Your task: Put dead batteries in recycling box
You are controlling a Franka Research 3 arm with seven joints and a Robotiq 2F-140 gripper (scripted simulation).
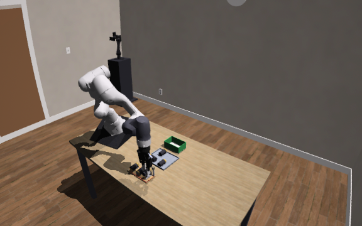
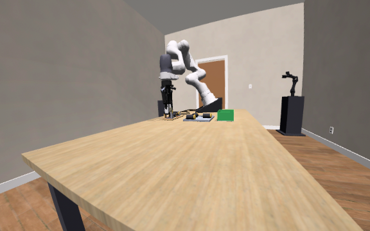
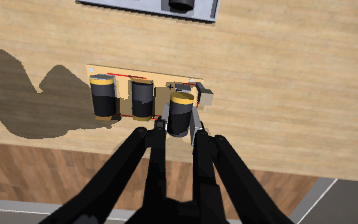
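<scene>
Now: the bulb 3 cm ahead of my hand and 4 cm to the left of it. Also, from my hand: green recycling box: 5 cm behind, 41 cm to the left, 7 cm below; then grey tray: 5 cm behind, 23 cm to the left, 8 cm below.
</scene>
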